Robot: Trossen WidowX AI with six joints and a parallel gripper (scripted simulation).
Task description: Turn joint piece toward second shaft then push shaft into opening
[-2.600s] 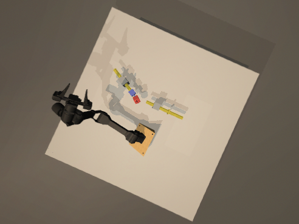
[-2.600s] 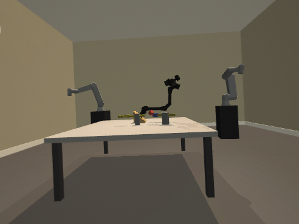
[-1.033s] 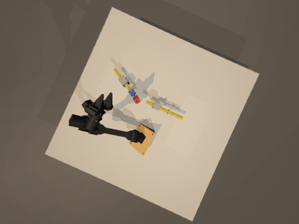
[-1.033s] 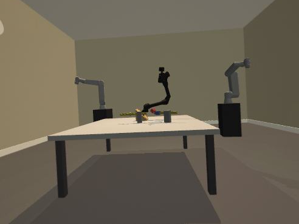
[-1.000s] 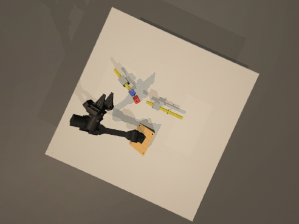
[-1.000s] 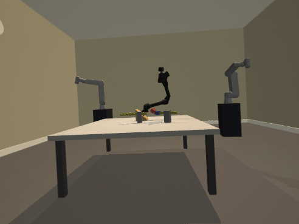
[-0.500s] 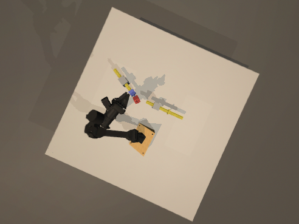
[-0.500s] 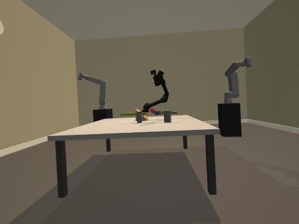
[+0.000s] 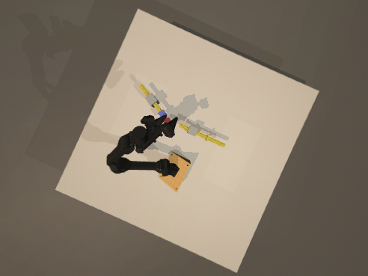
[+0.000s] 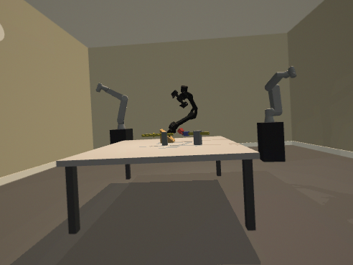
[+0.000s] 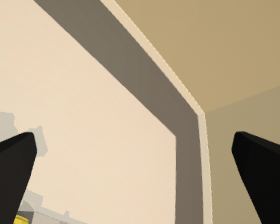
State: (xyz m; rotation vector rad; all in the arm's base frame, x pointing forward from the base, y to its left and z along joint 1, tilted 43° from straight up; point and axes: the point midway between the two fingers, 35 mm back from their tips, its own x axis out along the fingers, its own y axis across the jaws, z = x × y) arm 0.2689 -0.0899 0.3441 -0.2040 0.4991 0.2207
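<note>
Now: gripper tip 280 mm above the red joint piece, 40 mm past it and 20 mm to the right of it.
</note>
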